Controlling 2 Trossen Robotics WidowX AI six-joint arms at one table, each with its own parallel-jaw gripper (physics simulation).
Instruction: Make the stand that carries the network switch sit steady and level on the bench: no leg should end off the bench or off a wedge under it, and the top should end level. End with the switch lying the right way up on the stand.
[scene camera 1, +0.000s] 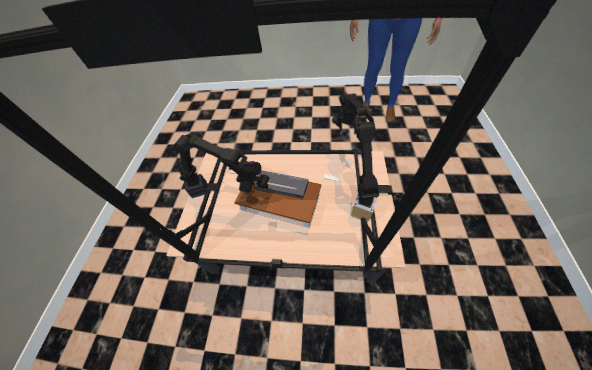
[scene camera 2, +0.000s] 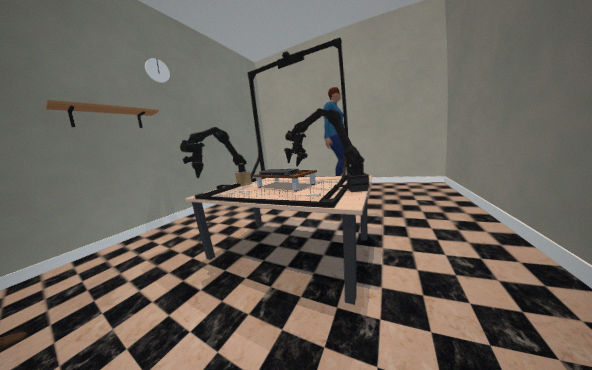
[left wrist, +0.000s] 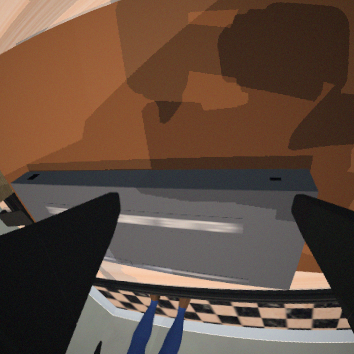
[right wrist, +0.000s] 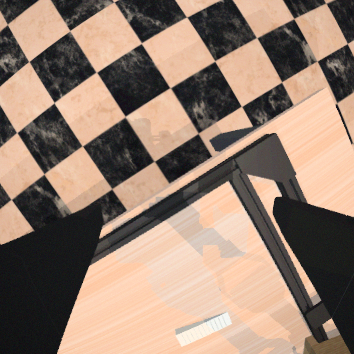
Scene:
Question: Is the left gripper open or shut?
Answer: Open.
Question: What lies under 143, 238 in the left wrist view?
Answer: A dark grey network switch.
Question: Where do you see the left gripper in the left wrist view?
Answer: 207, 201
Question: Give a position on a brown stand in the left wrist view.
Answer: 97, 92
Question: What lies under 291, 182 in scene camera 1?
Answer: A dark grey network switch.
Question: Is the right gripper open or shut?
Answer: Open.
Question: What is the right gripper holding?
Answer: Nothing.

